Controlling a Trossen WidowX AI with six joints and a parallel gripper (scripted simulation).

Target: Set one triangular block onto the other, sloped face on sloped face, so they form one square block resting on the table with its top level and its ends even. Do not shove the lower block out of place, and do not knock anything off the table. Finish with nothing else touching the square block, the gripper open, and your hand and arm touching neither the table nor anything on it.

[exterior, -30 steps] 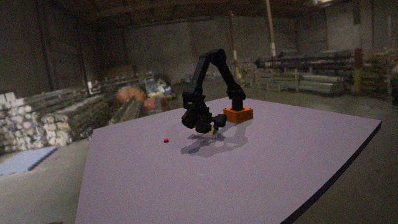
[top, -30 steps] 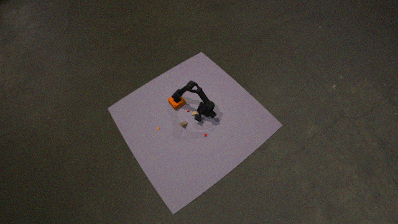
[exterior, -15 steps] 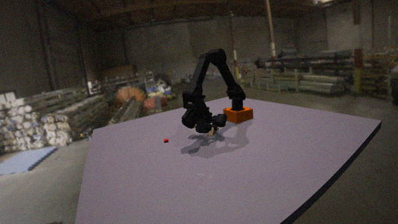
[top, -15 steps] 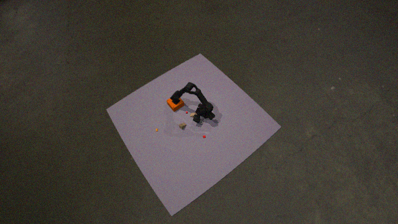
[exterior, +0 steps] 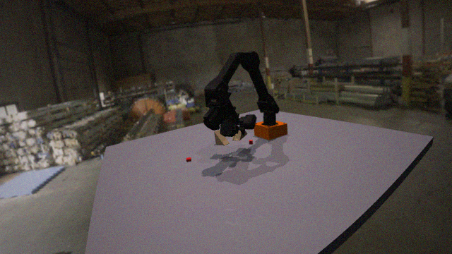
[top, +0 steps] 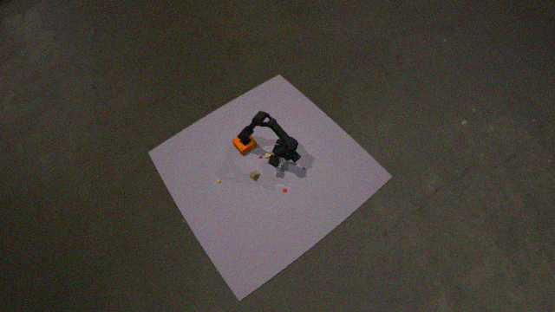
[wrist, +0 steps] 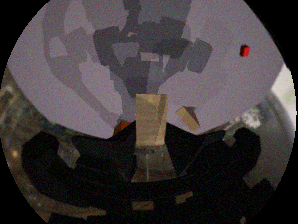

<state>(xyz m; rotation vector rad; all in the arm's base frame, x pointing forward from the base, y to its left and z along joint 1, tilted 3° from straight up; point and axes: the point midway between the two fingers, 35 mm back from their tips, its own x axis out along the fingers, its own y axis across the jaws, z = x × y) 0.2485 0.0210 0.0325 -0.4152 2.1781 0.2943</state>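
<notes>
Right now my gripper tip is 80 mm past the small red cube, 20 mm to the left of it and 70 mm above it. Also, from my gripper tip: small orange piece (180 mm behind, 350 mm to the right, 70 mm below); tan triangular block (10 mm above).
</notes>
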